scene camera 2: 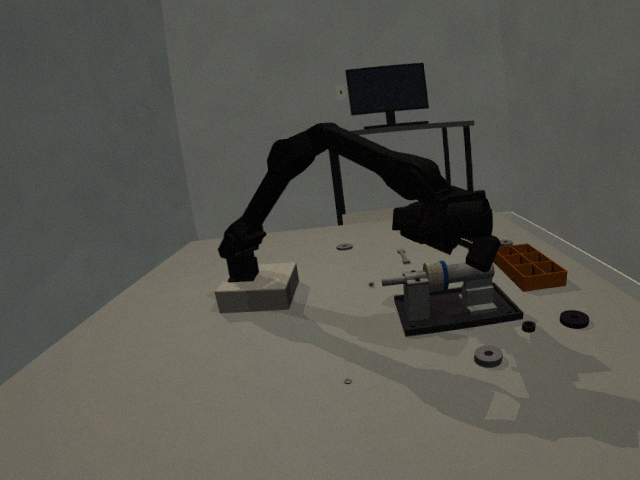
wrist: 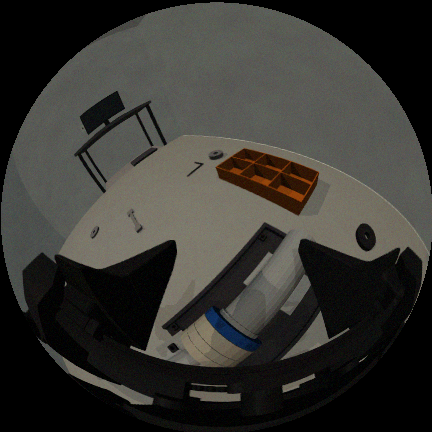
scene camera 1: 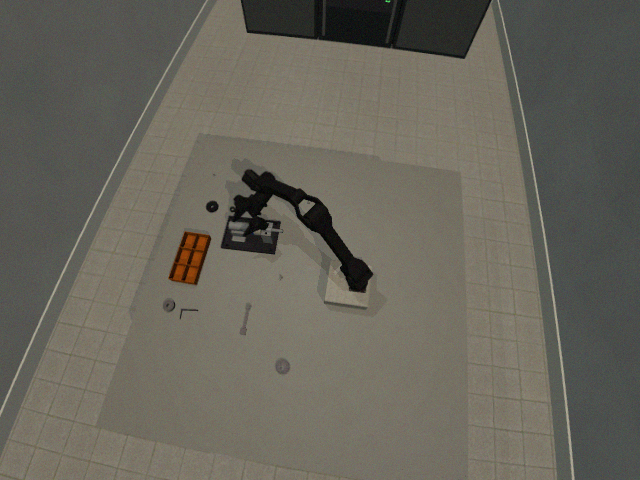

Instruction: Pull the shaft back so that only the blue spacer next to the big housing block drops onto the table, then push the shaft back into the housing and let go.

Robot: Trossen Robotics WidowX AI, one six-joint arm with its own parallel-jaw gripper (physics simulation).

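Seen in the pictures: gripper, fingertip midpoint: (scene camera 2: 462, 247) (wrist: 240, 246) (scene camera 1: 238, 228); arm's base, origin of the base link: (scene camera 2: 243, 276) (scene camera 1: 357, 283).
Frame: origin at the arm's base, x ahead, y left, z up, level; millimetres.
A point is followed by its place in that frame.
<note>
My gripper (scene camera 1: 241, 225) @[x 490, y -135, z 64 mm] (scene camera 2: 476, 265) (wrist: 240, 246) @[x 490, y -135, z 64 mm] is open around the thick grey cylinder (scene camera 2: 460, 271) (wrist: 272, 287), with nothing held; the fingers stand on either side of it in the wrist view. The blue spacer (scene camera 2: 444, 274) @[x 438, y -191, z 35 mm] (wrist: 231, 330) @[x 443, y -169, z 51 mm] is upright between this cylinder and the cream spacers (scene camera 2: 434, 276) (wrist: 207, 342). The thin grey shaft end (scene camera 2: 392, 282) @[x 341, y -176, z 24 mm] (scene camera 1: 279, 230) @[x 335, y -167, z 31 mm] sticks out through the pale upright block (scene camera 2: 417, 302) @[x 384, y -198, z -12 mm]. A second pale block (scene camera 2: 479, 291) @[x 511, y -184, z -13 mm] supports the thick cylinder. Both blocks stand on the dark base plate (scene camera 1: 250, 248) (scene camera 2: 439, 326) @[x 416, y -242, z -44 mm]. The far finger is mostly hidden in scene camera 2.
The orange compartment tray (scene camera 1: 196, 284) @[x 637, y 81, z -47 mm] (scene camera 2: 542, 281) @[x 681, y -129, z -37 mm] (wrist: 255, 189) @[x 636, y -31, z -43 mm] stands beyond the base plate. A black disc (scene camera 1: 211, 206) @[x 680, y -276, z -49 mm] (scene camera 2: 573, 318) @[x 675, y -270, z -54 mm] (wrist: 366, 236) @[x 677, y -281, z -55 mm], a grey ring (scene camera 2: 488, 356) @[x 471, y -354, z -44 mm] and a small black ring (scene camera 2: 528, 326) @[x 572, y -284, z -45 mm] lie nearby. A wrench-like piece (scene camera 1: 245, 318) @[x 412, y 183, z -51 mm] (wrist: 134, 220) @[x 413, y 171, z -51 mm] lies farther off.
</note>
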